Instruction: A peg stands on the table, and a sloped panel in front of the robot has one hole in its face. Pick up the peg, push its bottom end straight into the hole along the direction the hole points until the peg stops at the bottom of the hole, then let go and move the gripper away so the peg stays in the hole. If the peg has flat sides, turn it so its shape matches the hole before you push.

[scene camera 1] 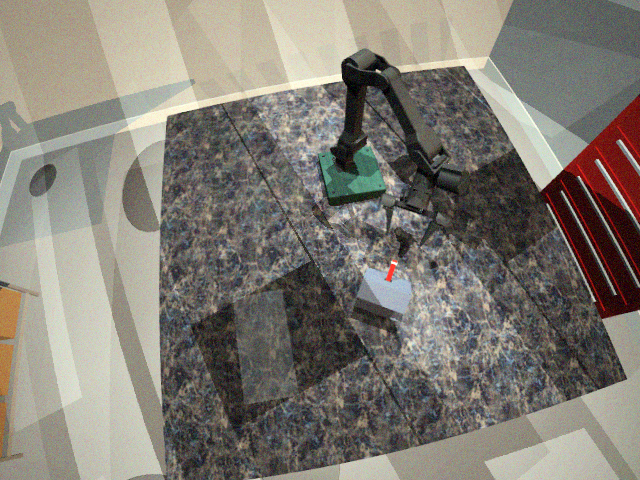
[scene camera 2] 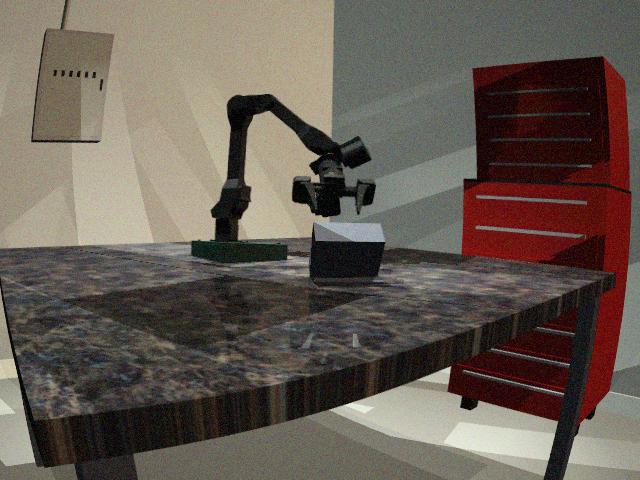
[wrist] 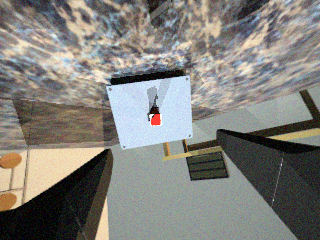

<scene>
The gripper is open, holding nothing. Also in view: a sloped panel.
The gripper shows as well in scene camera 1 and in the wrist view.
</scene>
